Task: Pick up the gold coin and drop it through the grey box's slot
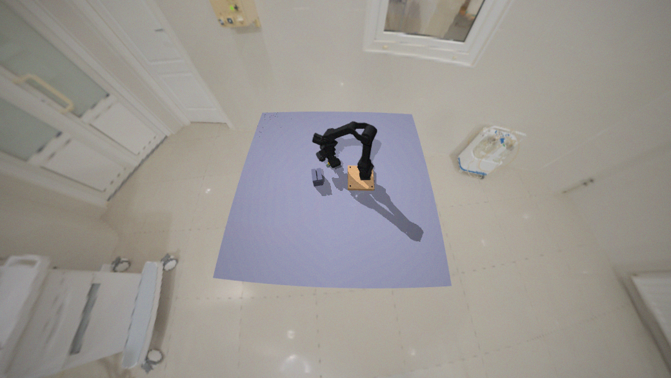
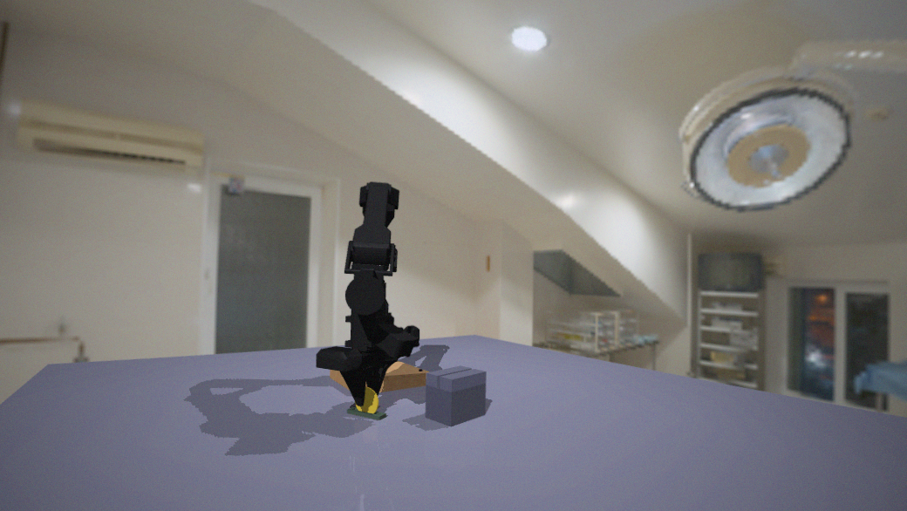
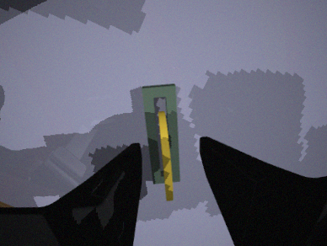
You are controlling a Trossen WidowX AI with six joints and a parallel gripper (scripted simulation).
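The gold coin lies right at my gripper tip.
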